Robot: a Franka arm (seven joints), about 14 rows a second.
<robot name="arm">
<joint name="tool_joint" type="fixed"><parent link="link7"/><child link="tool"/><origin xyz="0 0 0.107" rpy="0 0 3.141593"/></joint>
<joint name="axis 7" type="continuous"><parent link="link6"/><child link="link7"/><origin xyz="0 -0.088 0" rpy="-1.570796 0 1.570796"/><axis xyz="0 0 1"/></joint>
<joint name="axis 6" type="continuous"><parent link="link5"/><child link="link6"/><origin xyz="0 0 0" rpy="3.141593 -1.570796 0"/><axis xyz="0 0 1"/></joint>
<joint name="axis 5" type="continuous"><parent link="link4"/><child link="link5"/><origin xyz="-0.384 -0.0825 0" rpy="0 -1.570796 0"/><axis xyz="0 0 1"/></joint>
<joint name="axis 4" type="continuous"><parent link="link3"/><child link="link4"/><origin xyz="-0.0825 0 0" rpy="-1.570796 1.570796 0"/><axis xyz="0 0 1"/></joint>
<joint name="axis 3" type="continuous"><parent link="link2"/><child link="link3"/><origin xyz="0.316 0 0" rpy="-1.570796 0 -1.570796"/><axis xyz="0 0 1"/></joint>
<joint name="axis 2" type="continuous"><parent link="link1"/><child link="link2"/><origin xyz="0 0 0" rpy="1.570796 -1.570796 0"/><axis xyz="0 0 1"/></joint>
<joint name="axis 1" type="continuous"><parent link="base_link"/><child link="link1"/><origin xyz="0 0 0.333" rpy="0 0 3.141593"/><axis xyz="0 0 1"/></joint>
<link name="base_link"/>
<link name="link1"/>
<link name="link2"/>
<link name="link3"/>
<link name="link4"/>
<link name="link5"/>
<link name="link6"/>
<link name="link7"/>
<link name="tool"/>
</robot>
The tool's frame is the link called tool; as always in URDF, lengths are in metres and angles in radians. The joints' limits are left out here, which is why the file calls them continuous.
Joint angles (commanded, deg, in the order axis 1, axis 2, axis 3, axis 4, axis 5, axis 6, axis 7), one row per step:
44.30 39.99 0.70 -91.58 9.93 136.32 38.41
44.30 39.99 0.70 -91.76 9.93 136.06 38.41
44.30 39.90 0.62 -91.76 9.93 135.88 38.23
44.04 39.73 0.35 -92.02 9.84 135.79 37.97
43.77 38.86 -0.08 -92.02 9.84 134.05 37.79
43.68 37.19 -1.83 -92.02 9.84 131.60 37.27
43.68 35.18 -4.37 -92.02 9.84 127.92 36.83
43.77 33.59 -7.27 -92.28 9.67 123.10 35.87
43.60 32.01 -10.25 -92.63 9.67 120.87 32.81
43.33 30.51 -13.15 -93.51 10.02 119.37 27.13
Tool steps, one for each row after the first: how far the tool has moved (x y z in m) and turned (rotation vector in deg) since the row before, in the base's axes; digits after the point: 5 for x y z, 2 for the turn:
-0.00106 -0.00088 -0.00180 -0.29 0.33 0.04
0.00044 -0.00065 0.00080 -0.08 0.01 0.14
0.00339 -0.00511 -0.00007 -0.28 -0.07 -0.14
0.00389 -0.00617 0.00781 -0.64 0.53 -0.20
0.01145 -0.01476 0.01660 -1.06 -0.06 -0.66
0.01367 -0.02173 0.01938 -1.78 0.46 -1.23
0.01094 -0.02705 0.01142 -2.93 1.81 -0.87
0.01571 -0.02887 0.01517 -1.20 -0.13 0.47
0.01353 -0.03088 0.01155 -0.58 0.05 2.69

